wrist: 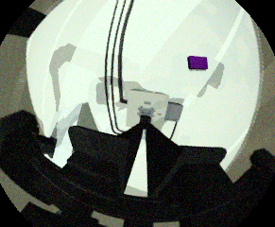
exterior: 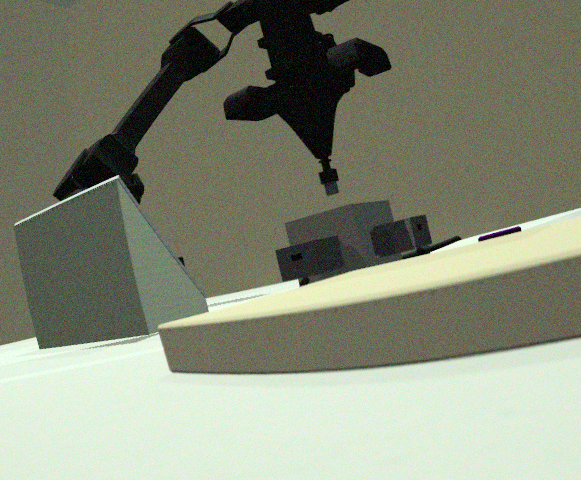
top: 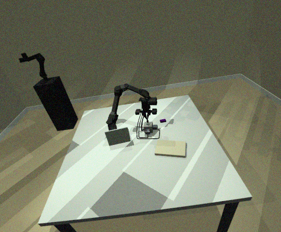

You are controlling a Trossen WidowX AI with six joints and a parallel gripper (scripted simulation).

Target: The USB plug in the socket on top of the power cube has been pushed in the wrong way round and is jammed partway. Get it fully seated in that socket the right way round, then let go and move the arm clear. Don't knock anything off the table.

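My gripper tip is now 2 cm above the dark USB plug. The rest, counted from my gripper tip: flat cream slab 16 cm ahead, 27 cm to the right, 12 cm below; purple block 15 cm ahead, 11 cm to the left, 12 cm below.
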